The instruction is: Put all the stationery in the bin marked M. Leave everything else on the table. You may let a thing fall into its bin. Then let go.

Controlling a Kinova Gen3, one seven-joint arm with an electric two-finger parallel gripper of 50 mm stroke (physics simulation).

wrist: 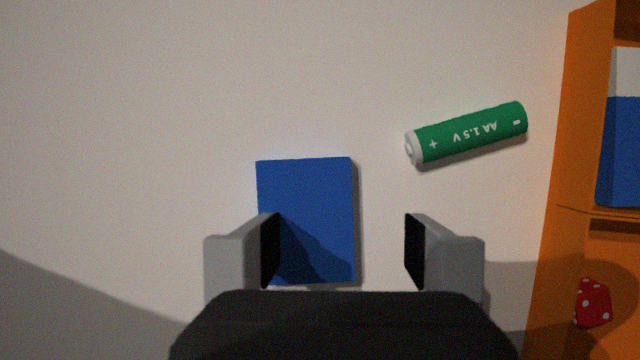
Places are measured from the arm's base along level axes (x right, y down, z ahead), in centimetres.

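Pixels of known places: gripper, fingertip midpoint: (342,239).
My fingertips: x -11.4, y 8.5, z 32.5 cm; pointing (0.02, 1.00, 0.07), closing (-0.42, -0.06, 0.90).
For each thing: its middle in the pictures, then the offset to it from my fingertips. "spot": a spot on its surface instead.
- flat blue block, body centre: (306,220) dx +0.0, dy +0.7, dz -1.6 cm
- white block, body centre: (630,127) dx -9.4, dy -0.2, dz +9.1 cm
- orange bin, surface spot: (582,100) spot: dx -9.2, dy -0.6, dz +6.4 cm
- green AA battery, body centre: (464,133) dx -6.0, dy +0.5, dz +2.8 cm
- red die, body centre: (585,303) dx -1.8, dy -0.3, dz +10.7 cm
A flat blue block (310,195) lies on the table, partly behind the left finger. My gripper (342,239) is open and empty; its left finger overlaps the left part of the blue block in the view, and its right finger stands to the right of the block. A blue and white block (622,150) lies in the upper compartment of an orange bin (582,100) at the right edge. The letter M does not show in this view.
A green AA battery (470,132) lies on the table between the blue block and the orange bin. A red die (593,304) lies in the lower compartment of the orange bin. The bin's side wall runs down the right side of the view.
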